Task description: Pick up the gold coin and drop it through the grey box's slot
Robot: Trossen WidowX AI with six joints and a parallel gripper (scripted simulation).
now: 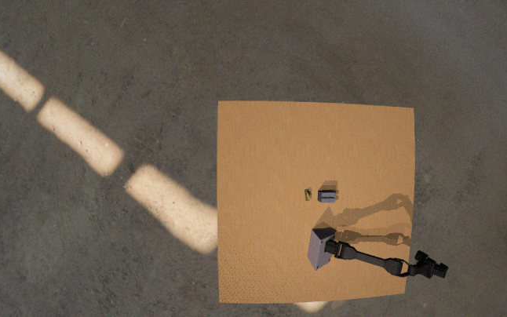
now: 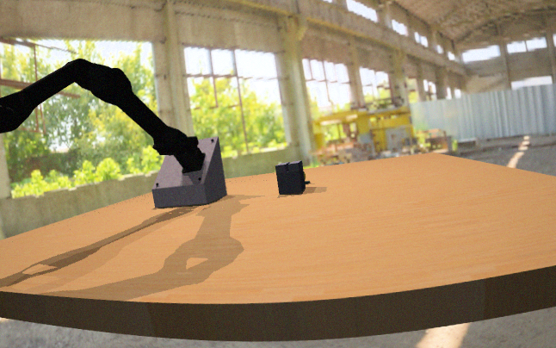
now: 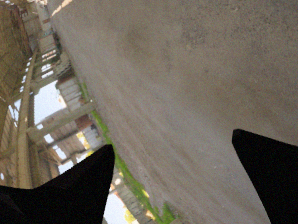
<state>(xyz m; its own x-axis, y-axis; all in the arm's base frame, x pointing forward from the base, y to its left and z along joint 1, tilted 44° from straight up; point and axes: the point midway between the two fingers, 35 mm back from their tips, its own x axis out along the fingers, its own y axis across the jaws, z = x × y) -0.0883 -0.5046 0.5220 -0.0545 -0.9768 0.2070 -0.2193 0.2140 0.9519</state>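
The gold coin lies 360 mm ahead of my gripper tip, 880 mm to the left of it and 100 mm below it.
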